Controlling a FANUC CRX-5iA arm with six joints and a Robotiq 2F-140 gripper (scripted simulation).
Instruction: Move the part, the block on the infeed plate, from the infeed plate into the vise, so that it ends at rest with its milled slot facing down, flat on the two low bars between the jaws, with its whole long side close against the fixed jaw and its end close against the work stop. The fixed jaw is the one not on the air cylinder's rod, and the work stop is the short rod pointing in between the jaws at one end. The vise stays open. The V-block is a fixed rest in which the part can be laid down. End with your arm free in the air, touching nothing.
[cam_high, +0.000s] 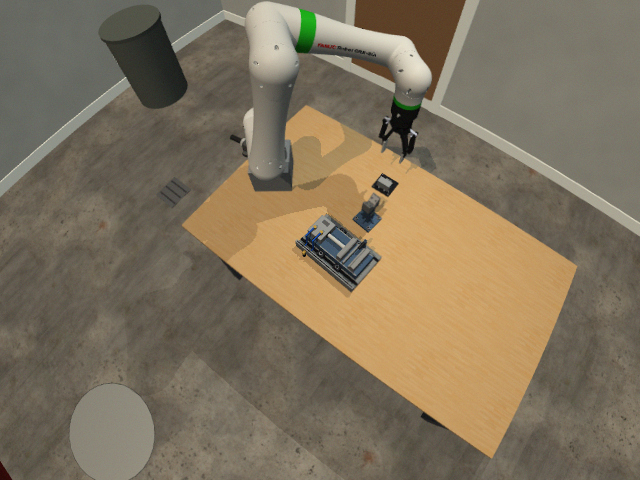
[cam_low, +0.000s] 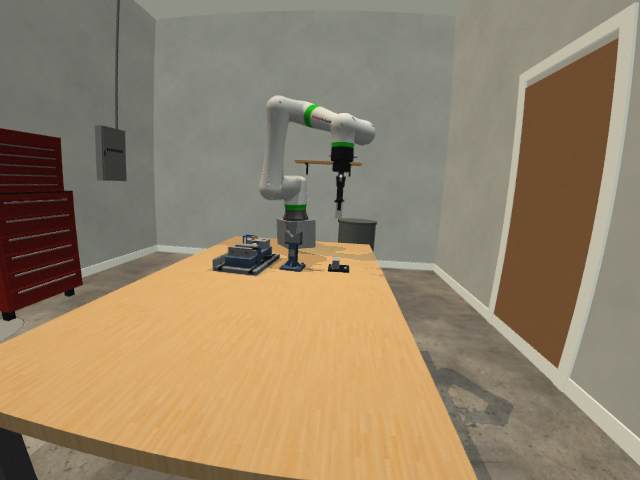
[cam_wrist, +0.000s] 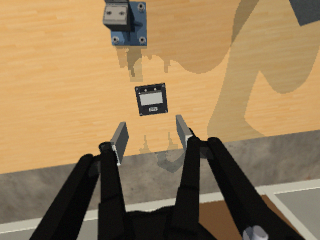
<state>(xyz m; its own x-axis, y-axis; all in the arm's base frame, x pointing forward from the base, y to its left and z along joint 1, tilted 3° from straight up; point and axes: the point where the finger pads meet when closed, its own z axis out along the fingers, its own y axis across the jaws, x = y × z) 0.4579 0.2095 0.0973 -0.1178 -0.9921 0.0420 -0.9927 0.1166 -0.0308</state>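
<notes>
Right now my hand is 10 mm to the right of the part and 230 mm above it. Also, from my hand: white cylinder rod (40 mm behind, 370 mm to the right, 180 mm below); then work stop (60 mm ahead, 350 mm to the right, 160 mm below); then infeed plate (10 mm to the left, 250 mm below).
</notes>
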